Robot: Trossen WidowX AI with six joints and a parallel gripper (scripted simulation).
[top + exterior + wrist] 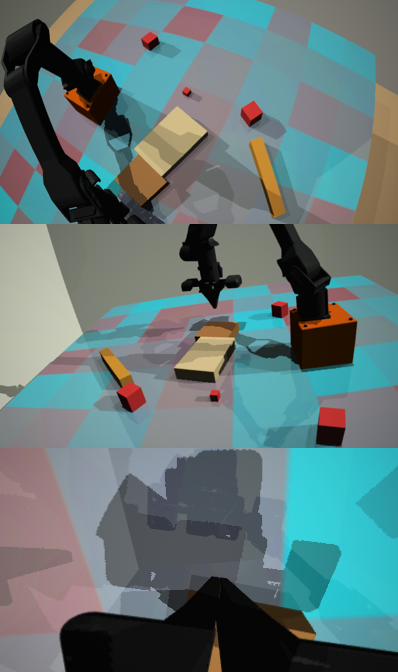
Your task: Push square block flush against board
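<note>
The brown square block lies 1 cm behind my gripper tip, 10 cm to the left of it and 4 cm below it. From my gripper tip the other things lie so: board: 23 cm to the left, 4 cm below; then long orange bar: 26 cm ahead, 26 cm to the left, 4 cm below.
</note>
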